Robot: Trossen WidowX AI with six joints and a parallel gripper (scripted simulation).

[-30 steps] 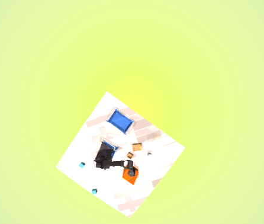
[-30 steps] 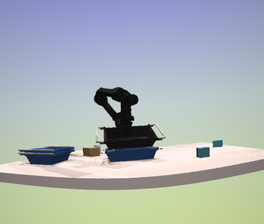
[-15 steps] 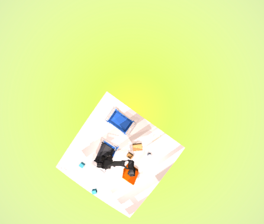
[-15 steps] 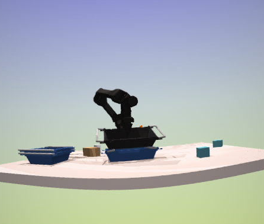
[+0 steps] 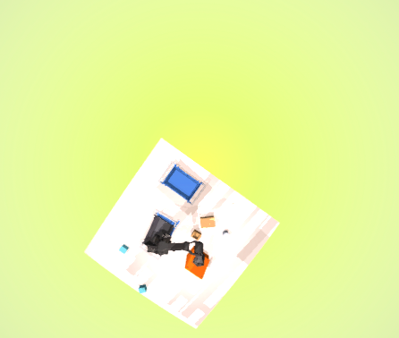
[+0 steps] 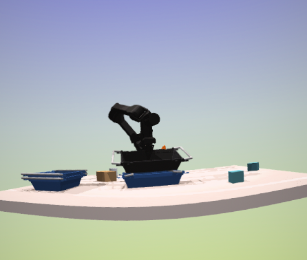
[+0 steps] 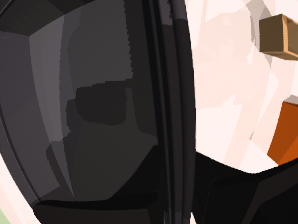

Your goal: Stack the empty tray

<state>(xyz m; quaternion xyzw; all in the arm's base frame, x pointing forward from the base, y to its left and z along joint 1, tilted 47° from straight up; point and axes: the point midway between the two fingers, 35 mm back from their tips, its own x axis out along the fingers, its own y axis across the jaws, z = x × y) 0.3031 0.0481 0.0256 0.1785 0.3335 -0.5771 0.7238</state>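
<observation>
Now: the black tray 80 mm ahead of my gripper tip, 20 mm to the left of it and 10 mm above it. The rest, counted from my gripper tip: small grey cylinder (370 mm behind, 320 mm to the right, 80 mm below); box (180 mm behind, 300 mm to the right, 90 mm below).
</observation>
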